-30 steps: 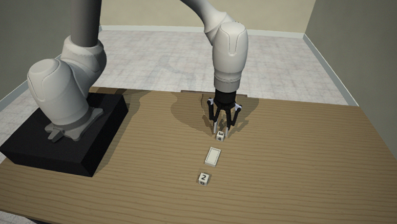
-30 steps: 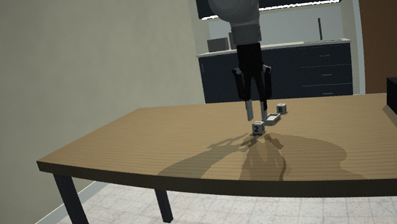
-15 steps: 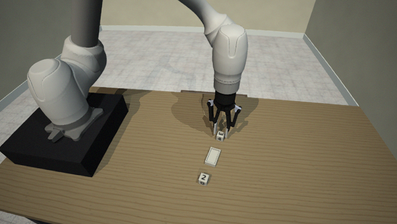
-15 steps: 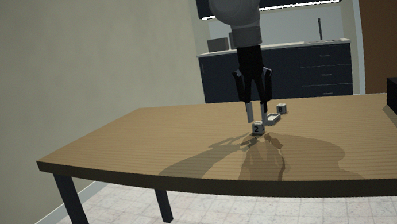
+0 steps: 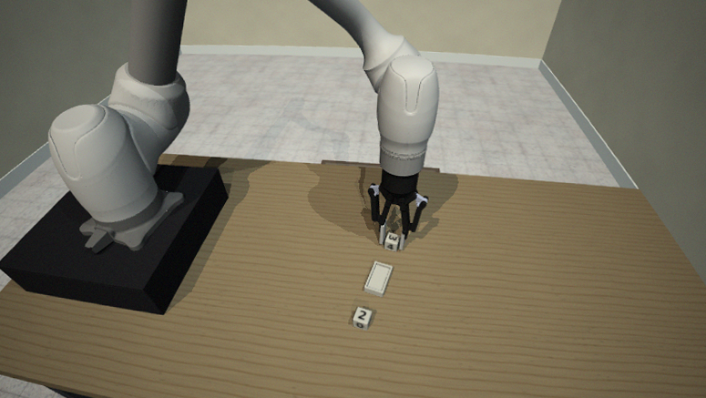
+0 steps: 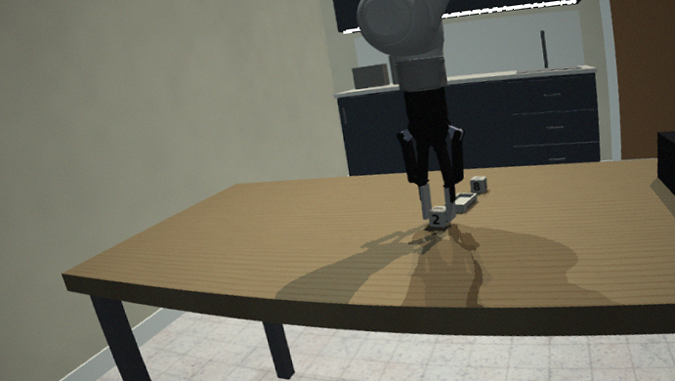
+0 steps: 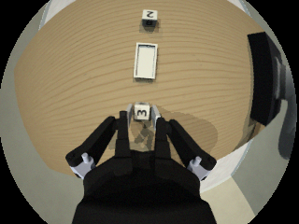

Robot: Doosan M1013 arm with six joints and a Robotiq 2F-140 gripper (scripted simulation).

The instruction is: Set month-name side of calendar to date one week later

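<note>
My gripper is now 1 cm past the white tray, 11 cm to the left of it and 4 cm above it.
</note>
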